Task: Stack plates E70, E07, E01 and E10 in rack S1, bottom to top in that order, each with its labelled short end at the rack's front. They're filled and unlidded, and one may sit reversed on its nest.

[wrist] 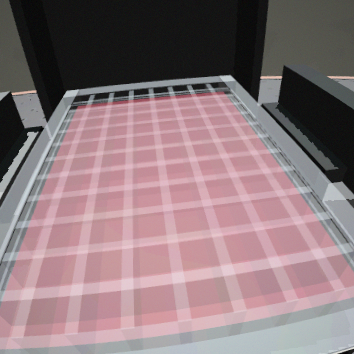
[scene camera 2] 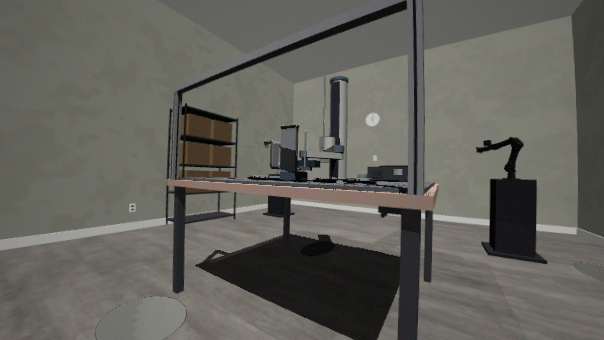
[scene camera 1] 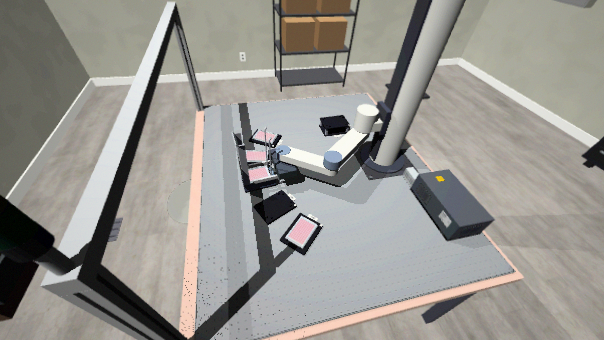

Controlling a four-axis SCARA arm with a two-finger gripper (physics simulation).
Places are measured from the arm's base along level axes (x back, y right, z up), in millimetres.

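Where they show: gripper, fingertip midpoint: (wrist: 152,99) (scene camera 1: 250,174); arm's base, origin of the base link: (scene camera 1: 381,159).
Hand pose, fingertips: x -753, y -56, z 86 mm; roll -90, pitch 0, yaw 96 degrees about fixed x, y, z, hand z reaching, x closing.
Each offset is from my fingertips to the top centre of the thing. "spot": to the spot under its first point.
My gripper (scene camera 1: 265,171) (wrist: 152,99) is shut on a filled, unlidded plate @(dx +25, dy +3, dz -5 mm) (scene camera 1: 257,174) (wrist: 150,225). It holds the plate by its long sides, level and low inside rack S1 @(dx +31, dy +4, dz +231 mm) (scene camera 1: 238,139) (scene camera 2: 289,142) (wrist: 150,40). The rack's black back panel stands beyond the plate's far end in the wrist view. I cannot tell whether the plate touches the rack's base. Another filled plate @(dx +43, dy +185, dz -47 mm) (scene camera 1: 255,156) shows just beyond the held one, partly hidden. Further filled plates lie at the back @(spot: dx +111, dy +341, dz -48 mm) (scene camera 1: 264,136) and at the front @(spot: dx +183, dy -333, dz -49 mm) (scene camera 1: 303,231) on black nests. No plate label is readable.
A black nest @(dx +90, dy -165, dz -52 mm) (scene camera 1: 275,206) without a plate lies between the rack and the front plate. Black items @(spot: dx +550, dy +340, dz -14 mm) (scene camera 1: 334,124) lie at the back of the table. A dark box @(spot: dx +840, dy -380, dz +41 mm) (scene camera 1: 452,202) (scene camera 2: 387,172) stands at the right. A metal frame (scene camera 1: 172,12) (scene camera 2: 412,100) spans the left edge.
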